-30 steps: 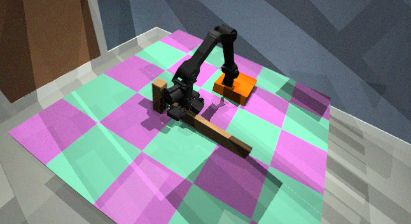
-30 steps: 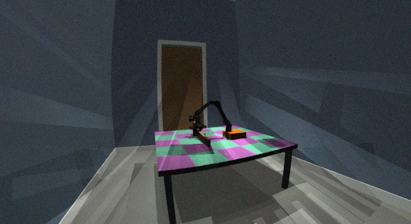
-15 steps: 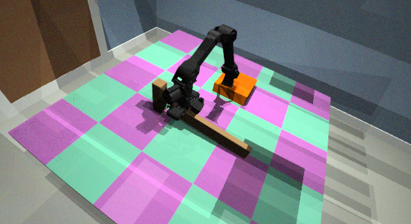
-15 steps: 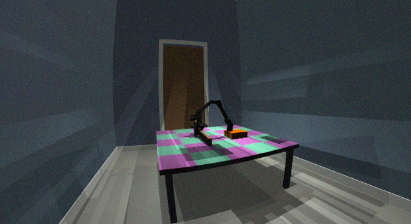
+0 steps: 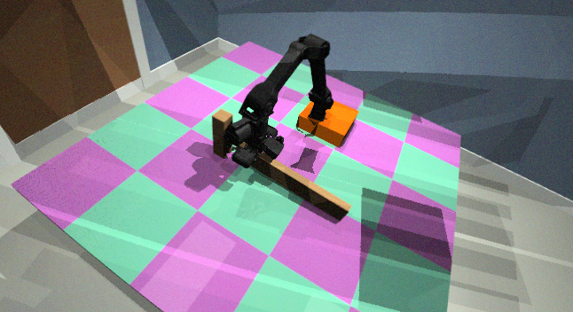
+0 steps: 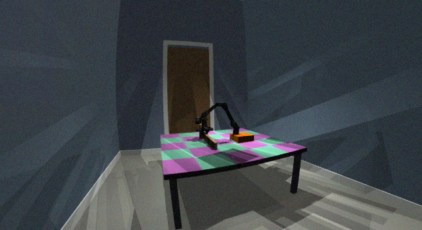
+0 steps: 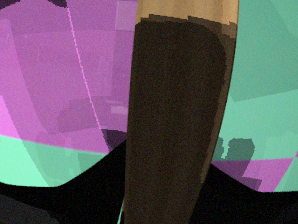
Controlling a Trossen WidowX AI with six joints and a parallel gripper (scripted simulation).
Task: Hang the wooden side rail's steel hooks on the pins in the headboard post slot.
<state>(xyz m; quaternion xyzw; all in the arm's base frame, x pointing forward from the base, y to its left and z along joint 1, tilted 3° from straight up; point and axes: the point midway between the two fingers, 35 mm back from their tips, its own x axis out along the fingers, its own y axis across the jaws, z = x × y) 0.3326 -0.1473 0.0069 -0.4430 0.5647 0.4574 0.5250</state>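
Now: the wooden headboard post 130 mm to the right of my gripper tip, 40 mm above it and 30 mm behind it.
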